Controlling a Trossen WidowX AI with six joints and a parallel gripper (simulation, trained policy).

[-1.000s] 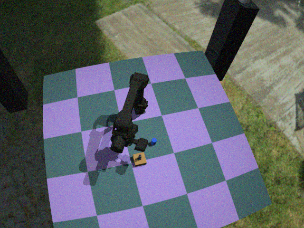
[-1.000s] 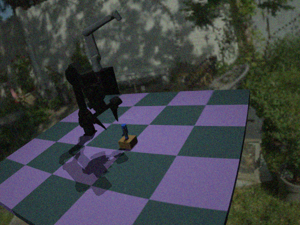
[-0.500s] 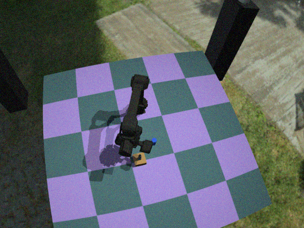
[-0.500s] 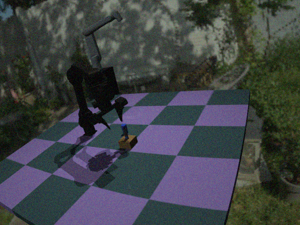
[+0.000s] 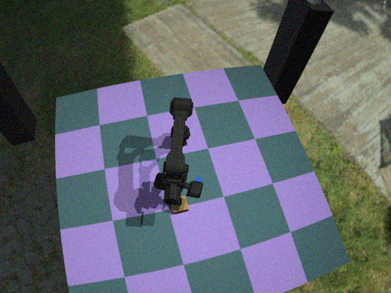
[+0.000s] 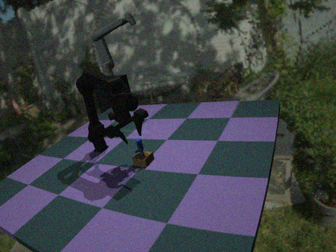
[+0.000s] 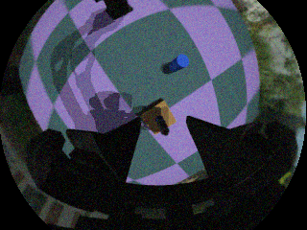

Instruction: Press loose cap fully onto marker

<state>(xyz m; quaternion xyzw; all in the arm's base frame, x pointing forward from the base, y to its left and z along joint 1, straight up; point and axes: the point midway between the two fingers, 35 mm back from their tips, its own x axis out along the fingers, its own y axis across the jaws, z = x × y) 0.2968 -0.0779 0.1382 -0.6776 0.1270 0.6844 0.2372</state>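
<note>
Right now my gripper tip is 3 cm short of the dark marker, 1 cm to the left of it and 3 cm above it. Round my gripper tip: blue cap (6 cm behind, 10 cm to the left, 8 cm below); then orange holder block (3 cm ahead, 1 cm to the right, 9 cm below).
</note>
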